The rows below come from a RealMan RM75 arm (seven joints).
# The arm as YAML. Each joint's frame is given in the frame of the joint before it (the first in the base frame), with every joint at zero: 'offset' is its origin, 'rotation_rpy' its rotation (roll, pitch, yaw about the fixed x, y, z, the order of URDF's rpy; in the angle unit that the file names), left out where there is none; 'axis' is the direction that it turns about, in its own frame. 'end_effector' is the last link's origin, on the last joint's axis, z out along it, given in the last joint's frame.
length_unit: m
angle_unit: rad
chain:
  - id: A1
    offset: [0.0, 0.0, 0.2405]
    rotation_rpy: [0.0, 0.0, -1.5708]
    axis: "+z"
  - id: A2
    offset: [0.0, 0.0, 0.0]
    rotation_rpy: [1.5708, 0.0, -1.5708]
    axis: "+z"
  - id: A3
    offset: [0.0, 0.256, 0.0]
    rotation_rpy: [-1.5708, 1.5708, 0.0]
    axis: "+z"
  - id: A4
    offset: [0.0, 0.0, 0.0]
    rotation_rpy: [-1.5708, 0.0, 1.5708]
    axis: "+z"
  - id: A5
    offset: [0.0, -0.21, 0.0]
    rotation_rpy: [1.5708, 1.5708, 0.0]
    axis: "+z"
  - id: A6
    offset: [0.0, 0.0, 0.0]
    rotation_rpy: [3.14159, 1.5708, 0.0]
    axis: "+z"
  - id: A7
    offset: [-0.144, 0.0, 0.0]
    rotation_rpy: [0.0, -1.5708, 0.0]
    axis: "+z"
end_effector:
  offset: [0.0, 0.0, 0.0]
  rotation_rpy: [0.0, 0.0, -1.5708]
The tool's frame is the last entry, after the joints.
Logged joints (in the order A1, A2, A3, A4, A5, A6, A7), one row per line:
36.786 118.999 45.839 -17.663 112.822 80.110 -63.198
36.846 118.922 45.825 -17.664 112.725 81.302 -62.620
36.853 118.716 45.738 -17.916 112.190 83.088 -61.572
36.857 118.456 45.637 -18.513 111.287 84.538 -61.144
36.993 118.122 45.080 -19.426 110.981 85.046 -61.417
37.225 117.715 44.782 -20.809 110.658 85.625 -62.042
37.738 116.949 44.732 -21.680 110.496 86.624 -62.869
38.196 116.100 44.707 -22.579 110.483 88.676 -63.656
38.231 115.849 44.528 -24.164 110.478 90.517 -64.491
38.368 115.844 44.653 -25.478 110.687 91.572 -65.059
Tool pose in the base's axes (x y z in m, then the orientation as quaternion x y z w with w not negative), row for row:
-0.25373 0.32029 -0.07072 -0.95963 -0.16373 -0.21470 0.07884
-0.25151 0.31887 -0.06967 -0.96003 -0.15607 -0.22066 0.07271
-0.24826 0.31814 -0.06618 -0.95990 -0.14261 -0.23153 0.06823
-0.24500 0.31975 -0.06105 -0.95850 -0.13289 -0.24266 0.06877
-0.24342 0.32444 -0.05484 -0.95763 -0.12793 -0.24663 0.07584
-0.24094 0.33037 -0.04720 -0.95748 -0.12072 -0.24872 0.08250
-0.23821 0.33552 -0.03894 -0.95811 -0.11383 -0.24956 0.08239
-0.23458 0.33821 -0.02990 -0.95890 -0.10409 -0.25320 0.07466
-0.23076 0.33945 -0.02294 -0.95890 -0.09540 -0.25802 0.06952
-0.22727 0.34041 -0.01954 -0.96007 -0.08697 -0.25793 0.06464
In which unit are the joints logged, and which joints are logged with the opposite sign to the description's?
The joints are logged in degrees. Opposite sign: A1, A2, A4.
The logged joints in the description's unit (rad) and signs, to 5 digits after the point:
-0.64204 -2.07692 0.80004 0.30828 1.96912 1.39818 -1.10301
-0.64308 -2.07558 0.79980 0.30829 1.96742 1.41899 -1.09293
-0.64321 -2.07199 0.79828 0.31269 1.95808 1.45016 -1.07463
-0.64328 -2.06745 0.79652 0.32311 1.94232 1.47547 -1.06716
-0.64565 -2.06162 0.78679 0.33905 1.93698 1.48433 -1.07193
-0.64970 -2.05451 0.78159 0.36319 1.93135 1.49444 -1.08284
-0.65865 -2.04115 0.78072 0.37839 1.92852 1.51187 -1.09727
-0.66665 -2.02633 0.78028 0.39408 1.92829 1.54769 -1.11101
-0.66726 -2.02195 0.77716 0.42174 1.92820 1.57982 -1.12558
-0.66965 -2.02186 0.77934 0.44467 1.93185 1.59823 -1.13549

